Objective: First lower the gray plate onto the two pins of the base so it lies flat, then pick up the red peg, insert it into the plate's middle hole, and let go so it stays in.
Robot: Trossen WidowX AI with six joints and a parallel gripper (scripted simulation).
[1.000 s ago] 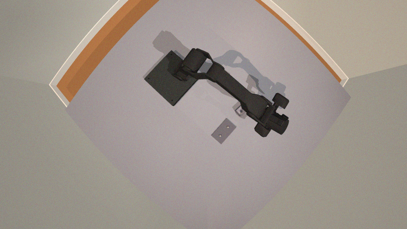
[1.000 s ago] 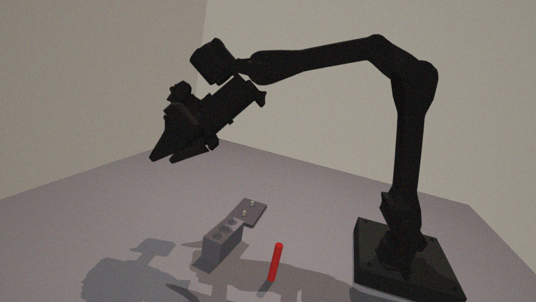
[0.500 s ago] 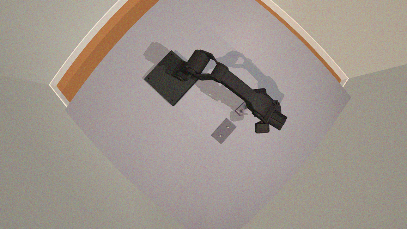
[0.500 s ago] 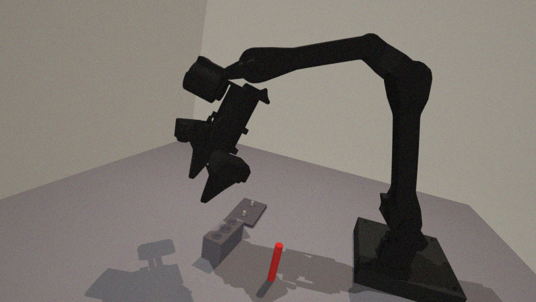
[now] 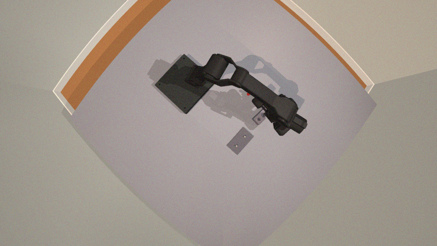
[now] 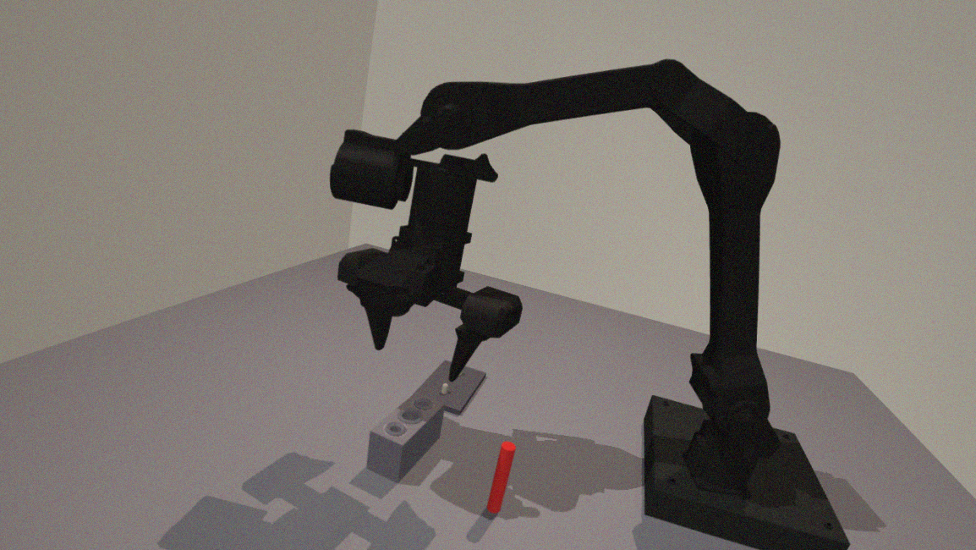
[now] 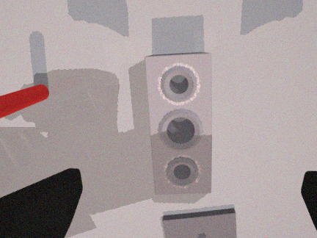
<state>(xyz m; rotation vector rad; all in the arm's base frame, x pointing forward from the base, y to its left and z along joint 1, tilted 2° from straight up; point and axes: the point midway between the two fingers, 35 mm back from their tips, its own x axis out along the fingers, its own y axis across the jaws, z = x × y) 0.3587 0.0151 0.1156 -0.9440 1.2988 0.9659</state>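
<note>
The gray plate lies 8 cm below my gripper tip. The rest, counted from my gripper tip: base 3 cm behind, 16 cm to the right, 11 cm below; red peg 11 cm behind, 6 cm to the left, 8 cm below.
</note>
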